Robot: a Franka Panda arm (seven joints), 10 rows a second.
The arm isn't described. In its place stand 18 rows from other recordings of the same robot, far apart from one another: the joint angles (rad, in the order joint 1, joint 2, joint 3, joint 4, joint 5, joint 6, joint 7), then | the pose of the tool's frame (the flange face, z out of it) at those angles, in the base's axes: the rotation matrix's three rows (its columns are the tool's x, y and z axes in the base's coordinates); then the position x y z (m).
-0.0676 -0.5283 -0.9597 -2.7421 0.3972 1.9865 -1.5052 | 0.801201 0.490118 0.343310; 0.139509 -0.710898 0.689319; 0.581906 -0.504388 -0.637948; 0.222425 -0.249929 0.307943
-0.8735 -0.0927 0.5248 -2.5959 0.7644 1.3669 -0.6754 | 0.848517 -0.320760 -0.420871; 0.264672 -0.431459 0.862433; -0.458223 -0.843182 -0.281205; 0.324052 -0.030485 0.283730
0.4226 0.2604 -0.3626 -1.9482 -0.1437 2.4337 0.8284 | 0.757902 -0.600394 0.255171; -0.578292 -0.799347 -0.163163; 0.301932 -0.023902 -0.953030; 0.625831 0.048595 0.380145
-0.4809 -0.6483 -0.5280 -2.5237 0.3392 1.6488 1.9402 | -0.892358 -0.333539 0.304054; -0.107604 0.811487 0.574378; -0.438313 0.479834 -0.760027; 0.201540 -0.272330 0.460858
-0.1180 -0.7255 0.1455 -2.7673 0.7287 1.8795 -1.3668 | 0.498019 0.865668 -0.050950; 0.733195 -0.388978 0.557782; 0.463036 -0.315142 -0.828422; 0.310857 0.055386 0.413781
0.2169 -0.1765 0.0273 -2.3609 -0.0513 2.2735 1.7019 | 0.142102 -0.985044 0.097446; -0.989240 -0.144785 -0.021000; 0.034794 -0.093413 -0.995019; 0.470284 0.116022 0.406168
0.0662 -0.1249 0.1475 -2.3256 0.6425 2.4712 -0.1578 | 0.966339 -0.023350 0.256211; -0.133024 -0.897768 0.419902; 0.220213 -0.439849 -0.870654; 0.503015 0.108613 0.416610
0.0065 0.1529 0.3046 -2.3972 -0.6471 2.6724 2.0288 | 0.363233 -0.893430 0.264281; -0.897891 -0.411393 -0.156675; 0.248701 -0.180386 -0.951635; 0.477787 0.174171 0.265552
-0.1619 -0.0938 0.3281 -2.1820 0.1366 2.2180 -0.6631 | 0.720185 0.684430 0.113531; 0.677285 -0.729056 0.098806; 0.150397 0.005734 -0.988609; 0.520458 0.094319 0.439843
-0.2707 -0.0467 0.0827 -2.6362 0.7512 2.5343 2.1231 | -0.965162 -0.216948 0.146274; -0.151171 0.918645 0.365020; -0.213564 0.330191 -0.919437; 0.409810 -0.086093 0.255516
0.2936 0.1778 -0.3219 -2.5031 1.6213 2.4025 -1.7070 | 0.847113 0.371805 0.379686; 0.059942 -0.776776 0.626917; 0.528022 -0.508311 -0.680304; 0.444588 -0.010770 0.202149
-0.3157 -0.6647 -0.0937 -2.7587 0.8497 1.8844 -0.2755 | 0.904342 -0.351772 0.241705; -0.411010 -0.565113 0.715344; -0.115047 -0.746260 -0.655638; 0.316061 -0.074088 0.413628
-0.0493 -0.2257 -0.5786 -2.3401 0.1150 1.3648 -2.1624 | 0.152368 0.874696 -0.460099; 0.807985 0.157851 0.567665; 0.569161 -0.458247 -0.682690; 0.310648 -0.209989 0.381845
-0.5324 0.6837 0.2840 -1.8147 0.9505 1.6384 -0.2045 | 0.779676 -0.612565 -0.129884; -0.063490 -0.283687 0.956813; -0.622957 -0.737757 -0.260075; 0.579585 -0.070185 0.185402
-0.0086 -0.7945 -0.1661 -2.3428 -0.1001 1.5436 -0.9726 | 0.663301 0.748295 -0.009339; 0.748306 -0.663067 0.019496; 0.008397 -0.019920 -0.999766; 0.296065 -0.079501 0.592300
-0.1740 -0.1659 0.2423 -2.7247 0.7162 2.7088 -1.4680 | 0.582271 0.784036 0.215051; 0.742307 -0.620589 0.252685; 0.331572 0.012503 -0.943347; 0.405755 0.001482 0.284716
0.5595 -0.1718 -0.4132 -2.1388 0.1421 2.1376 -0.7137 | 0.686109 0.715946 0.129134; 0.687095 -0.696045 0.208379; 0.239071 -0.054243 -0.969486; 0.515394 0.074128 0.488929
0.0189 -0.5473 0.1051 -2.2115 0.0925 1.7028 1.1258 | 0.518036 -0.854749 0.032300; -0.855165 -0.516744 0.040849; -0.018225 -0.048783 -0.998643; 0.384005 0.064692 0.587167
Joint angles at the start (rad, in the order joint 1, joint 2, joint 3, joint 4, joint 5, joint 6, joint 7): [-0.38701, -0.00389, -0.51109, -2.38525, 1.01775, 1.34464, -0.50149]
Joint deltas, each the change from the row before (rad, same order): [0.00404, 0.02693, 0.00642, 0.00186, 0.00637, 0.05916, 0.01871]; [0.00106, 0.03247, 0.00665, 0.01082, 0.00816, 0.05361, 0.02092]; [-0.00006, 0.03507, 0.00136, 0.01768, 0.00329, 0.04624, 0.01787]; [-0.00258, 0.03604, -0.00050, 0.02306, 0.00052, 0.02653, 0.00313]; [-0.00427, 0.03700, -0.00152, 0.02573, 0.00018, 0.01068, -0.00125]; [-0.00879, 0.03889, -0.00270, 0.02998, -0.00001, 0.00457, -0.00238]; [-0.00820, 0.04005, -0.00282, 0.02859, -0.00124, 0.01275, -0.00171]
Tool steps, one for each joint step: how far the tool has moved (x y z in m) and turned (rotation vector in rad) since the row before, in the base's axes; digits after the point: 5 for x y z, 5 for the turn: [0.00500, -0.00412, -0.01375, -0.02974, 0.04687, -0.03232]; [0.00561, -0.00659, -0.01270, -0.02886, 0.04629, -0.03352]; [0.00434, -0.00945, -0.01151, -0.03063, 0.04271, -0.03102]; [0.00351, -0.00972, -0.00937, -0.02501, 0.02544, -0.01735]; [0.00293, -0.00921, -0.00831, -0.01544, 0.01856, -0.00918]; [0.00190, -0.01135, -0.00774, -0.01349, 0.01597, -0.01021]; [0.00122, -0.01172, -0.00945, -0.01909, 0.02067, -0.01247]
